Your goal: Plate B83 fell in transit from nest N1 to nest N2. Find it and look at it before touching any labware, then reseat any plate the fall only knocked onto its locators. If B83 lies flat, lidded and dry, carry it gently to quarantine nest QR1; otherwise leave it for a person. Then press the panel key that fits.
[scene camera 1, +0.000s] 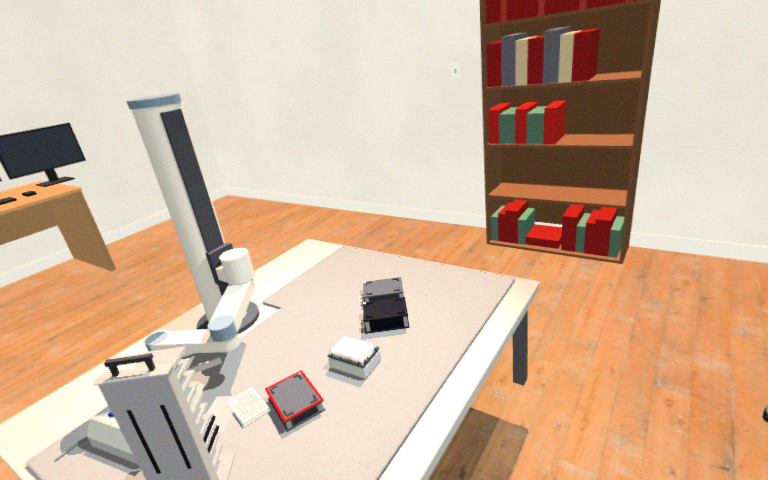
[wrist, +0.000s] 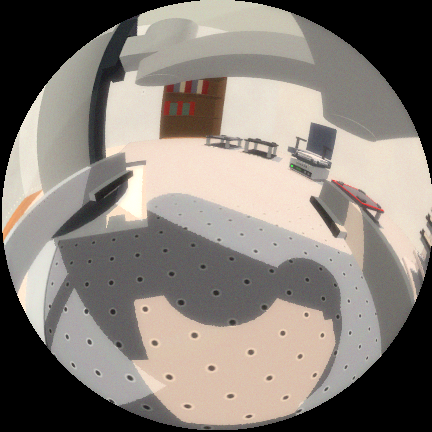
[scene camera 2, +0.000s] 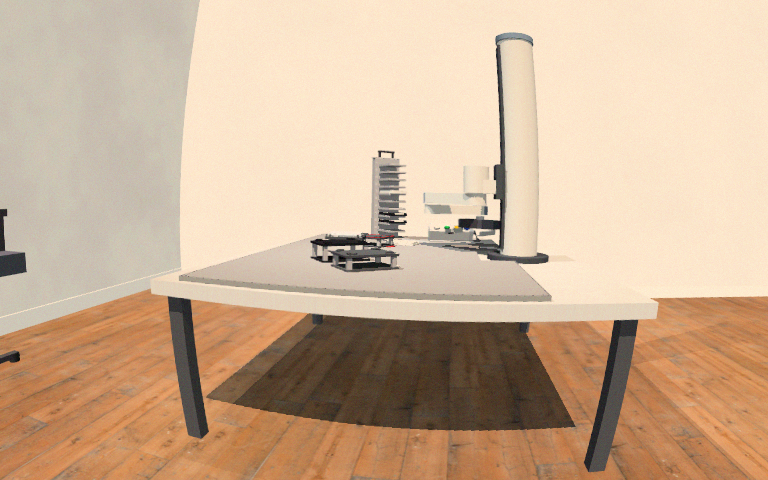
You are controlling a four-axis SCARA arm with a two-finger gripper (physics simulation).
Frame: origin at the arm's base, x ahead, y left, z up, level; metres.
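Seen in the pictures: gripper, fingertip midpoint: (wrist: 221,169) (scene camera 2: 462,232); arm's base, link origin: (scene camera 2: 518,259).
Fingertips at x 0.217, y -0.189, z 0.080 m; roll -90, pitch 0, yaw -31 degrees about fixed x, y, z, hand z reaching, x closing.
Note:
Pixels of each thing's middle, then the offset from my fingertips to it. "spot": a spot on its surface instead.
- white plate, body centre: (scene camera 1: 248,406) (scene camera 2: 402,242) 0.262 m ahead, 0.105 m right, 0.060 m down
- red-rimmed nest, body centre: (wrist: 358,201) (scene camera 1: 294,398) (scene camera 2: 371,239) 0.388 m ahead, 0.028 m right, 0.044 m down
- small instrument, surface spot: (wrist: 306,170) spot: 0.377 m ahead, 0.166 m left, 0.047 m down
- key panel, body centre: (scene camera 1: 126,432) (scene camera 2: 450,232) 0.046 m ahead, 0.354 m right, 0.025 m down
- tall plate hotel, body centre: (scene camera 1: 171,422) (scene camera 2: 389,194) 0.355 m ahead, 0.342 m right, 0.154 m up
- black nest, body centre: (scene camera 2: 339,249) (scene camera 1: 385,314) (wrist: 261,146) 0.411 m ahead, 0.438 m left, 0.035 m down
- grey nest, body centre: (scene camera 2: 364,258) (scene camera 1: 383,290) (wrist: 224,140) 0.302 m ahead, 0.584 m left, 0.042 m down
A white plate (scene camera 1: 248,406) with a grid of wells lies on the mat beside the red-rimmed nest (scene camera 1: 294,395) (wrist: 356,194); its label, lid and any wetness cannot be made out. The red-rimmed nest holds no plate. Another white plate (scene camera 1: 354,349) (wrist: 312,158) sits on a small instrument (scene camera 1: 351,367) (wrist: 306,170) with a green display; I cannot tell if it is seated level. My gripper (wrist: 221,169) is open and empty above the perforated mat, away from both plates. The key panel (scene camera 1: 107,433) (scene camera 2: 450,233) has coloured keys, too small to read.
A tall plate hotel (scene camera 1: 155,424) (scene camera 2: 376,198) stands near the panel and partly hides it and the arm in scene camera 1. A black nest (scene camera 1: 385,308) (scene camera 2: 342,241) and a grey nest (scene camera 1: 382,287) (scene camera 2: 365,254) stand beyond the instrument. The arm's column (scene camera 1: 175,198) (scene camera 2: 518,147) rises at the table's side.

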